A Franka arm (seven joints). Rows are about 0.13 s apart.
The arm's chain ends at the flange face. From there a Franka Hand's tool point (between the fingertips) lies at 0.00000 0.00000 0.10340 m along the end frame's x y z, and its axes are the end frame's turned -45 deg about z.
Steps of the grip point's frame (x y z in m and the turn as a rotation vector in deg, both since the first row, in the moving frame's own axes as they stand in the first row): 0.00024, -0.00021, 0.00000, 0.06, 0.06, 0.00; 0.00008, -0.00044, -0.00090, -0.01, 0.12, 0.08; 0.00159, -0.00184, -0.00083, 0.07, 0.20, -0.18; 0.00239, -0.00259, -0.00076, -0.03, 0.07, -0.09; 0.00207, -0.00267, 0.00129, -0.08, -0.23, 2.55; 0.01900, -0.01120, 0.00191, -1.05, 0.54, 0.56; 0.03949, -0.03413, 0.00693, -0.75, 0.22, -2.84; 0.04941, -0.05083, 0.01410, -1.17, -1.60, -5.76
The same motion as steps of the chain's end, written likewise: 0.00002, -0.00017, 0.00000, 0.08, 0.00, 0.00; -0.00042, -0.00023, -0.00090, 0.08, 0.09, 0.08; -0.00034, -0.00208, -0.00083, 0.19, 0.09, -0.18; -0.00027, -0.00347, -0.00076, 0.03, 0.07, -0.09; -0.00022, -0.00374, 0.00129, -0.22, -0.11, 2.55; 0.00349, -0.02202, 0.00193, -0.36, 1.12, 0.56; 0.00254, -0.05270, 0.00694, -0.37, 0.69, -2.84; -0.00063, -0.07444, 0.01416, -1.96, -0.30, -5.76
